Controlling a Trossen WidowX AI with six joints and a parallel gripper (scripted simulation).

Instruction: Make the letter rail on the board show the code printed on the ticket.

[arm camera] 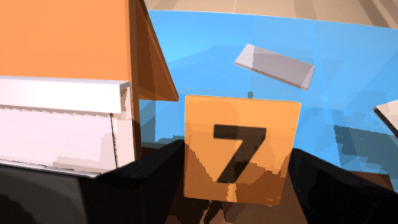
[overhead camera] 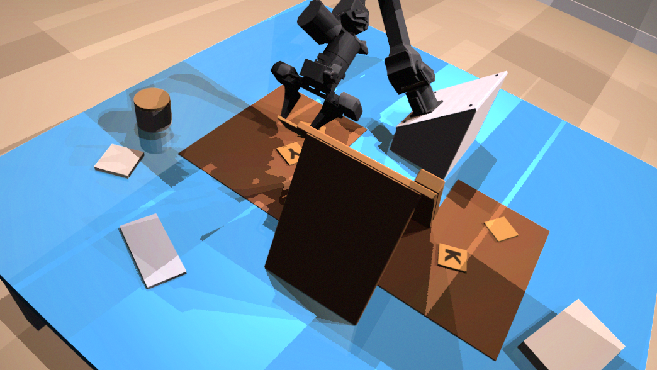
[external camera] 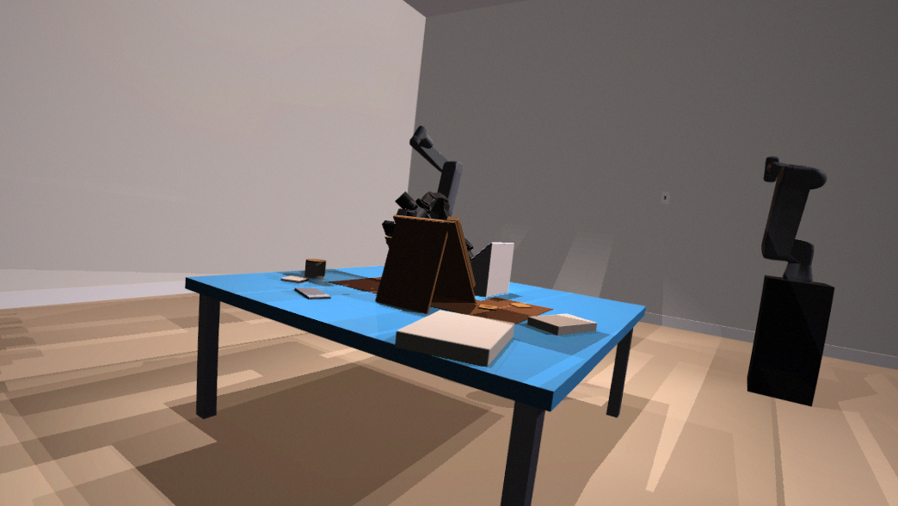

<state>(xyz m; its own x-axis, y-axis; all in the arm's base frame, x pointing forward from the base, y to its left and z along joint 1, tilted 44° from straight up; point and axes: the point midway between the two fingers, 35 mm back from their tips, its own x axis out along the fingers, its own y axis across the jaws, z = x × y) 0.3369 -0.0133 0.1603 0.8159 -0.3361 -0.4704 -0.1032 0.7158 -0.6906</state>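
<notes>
The white ticket lies 7 cm behind my gripper tip, 13 cm to the left of it and 8 cm below it. Also, from my gripper tip: grey card 29 cm ahead, 8 cm to the right, 17 cm below; then brown mat 17 cm behind, 14 cm to the left, 18 cm below; then white card 19 cm ahead, 30 cm to the right, 17 cm below.
</notes>
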